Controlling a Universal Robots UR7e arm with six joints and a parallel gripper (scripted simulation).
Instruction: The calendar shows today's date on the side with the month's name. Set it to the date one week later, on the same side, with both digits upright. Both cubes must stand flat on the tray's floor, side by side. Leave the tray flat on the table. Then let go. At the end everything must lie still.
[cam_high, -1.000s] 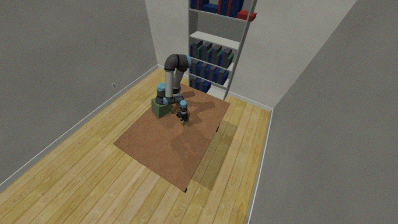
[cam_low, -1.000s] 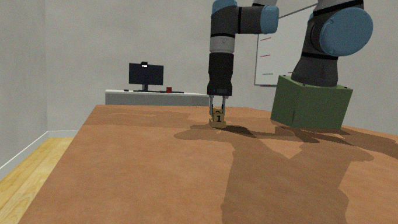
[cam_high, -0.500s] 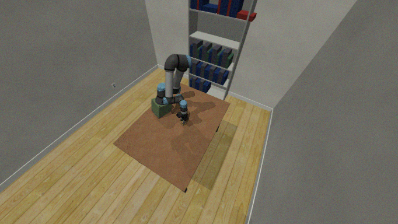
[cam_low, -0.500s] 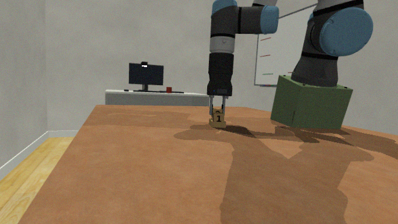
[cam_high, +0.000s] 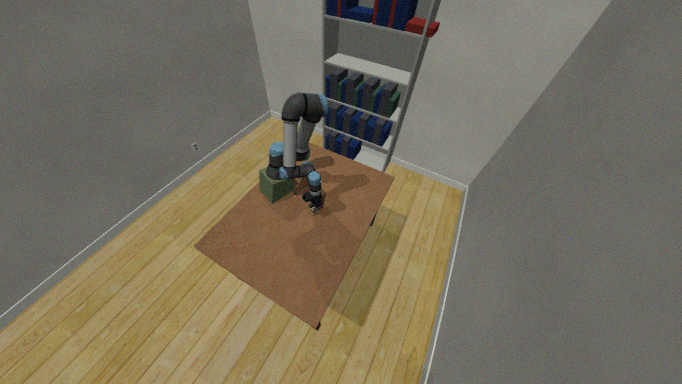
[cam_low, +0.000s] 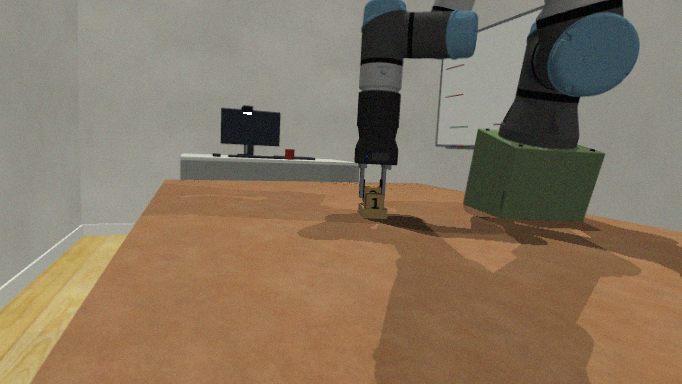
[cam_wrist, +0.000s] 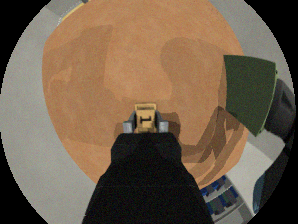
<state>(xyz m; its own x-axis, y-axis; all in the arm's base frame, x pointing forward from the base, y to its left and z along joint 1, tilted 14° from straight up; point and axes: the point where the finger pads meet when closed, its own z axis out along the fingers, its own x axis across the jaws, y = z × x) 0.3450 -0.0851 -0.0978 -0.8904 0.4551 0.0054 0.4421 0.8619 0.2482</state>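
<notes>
My gripper is now 40 mm above the wooden tray, 20 mm to the right of it and 10 mm short of it.
</notes>
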